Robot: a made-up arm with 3 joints.
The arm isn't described. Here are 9 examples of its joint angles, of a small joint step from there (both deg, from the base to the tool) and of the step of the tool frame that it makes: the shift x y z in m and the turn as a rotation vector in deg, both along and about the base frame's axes.
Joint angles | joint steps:
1: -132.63 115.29 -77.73 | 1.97 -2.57 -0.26
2: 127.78 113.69 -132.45 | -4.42 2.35 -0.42
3: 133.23 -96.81 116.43 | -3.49 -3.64 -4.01
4: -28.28 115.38 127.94 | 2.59 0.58 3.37
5: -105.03 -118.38 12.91 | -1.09 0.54 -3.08
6: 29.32 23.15 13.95 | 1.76 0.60 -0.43
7: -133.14 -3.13 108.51 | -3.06 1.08 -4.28
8: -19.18 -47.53 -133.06 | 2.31 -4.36 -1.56
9: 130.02 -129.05 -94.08 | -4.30 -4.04 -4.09
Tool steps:
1: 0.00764 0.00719 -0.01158 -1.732 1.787 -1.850
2: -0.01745 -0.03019 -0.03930 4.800 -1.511 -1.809
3: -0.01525 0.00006 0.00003 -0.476 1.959 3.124
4: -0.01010 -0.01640 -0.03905 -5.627 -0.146 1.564
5: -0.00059 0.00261 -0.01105 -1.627 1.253 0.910
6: 0.00002 -0.00780 0.00313 -1.589 0.717 0.039
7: -0.02316 -0.01964 0.00024 2.865 -3.800 -2.238
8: -0.02284 0.00142 0.03527 -3.499 -4.459 -0.390
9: -0.03144 -0.01363 0.00647 1.213 0.357 4.837
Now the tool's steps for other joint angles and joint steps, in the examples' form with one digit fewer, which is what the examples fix.
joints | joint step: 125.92 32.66 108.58 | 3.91 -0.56 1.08
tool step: 0.0064 -0.0045 0.0364 -4.49 -0.38 1.00
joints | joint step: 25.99 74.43 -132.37 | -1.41 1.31 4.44
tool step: -0.0141 0.0016 0.0092 -2.88 0.70 -1.59
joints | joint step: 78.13 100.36 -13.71 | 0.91 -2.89 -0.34
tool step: -0.0034 -0.0012 0.0037 -0.57 -0.62 2.82
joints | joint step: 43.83 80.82 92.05 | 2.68 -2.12 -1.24
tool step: 0.0051 -0.0205 0.0059 -1.46 -1.34 1.66
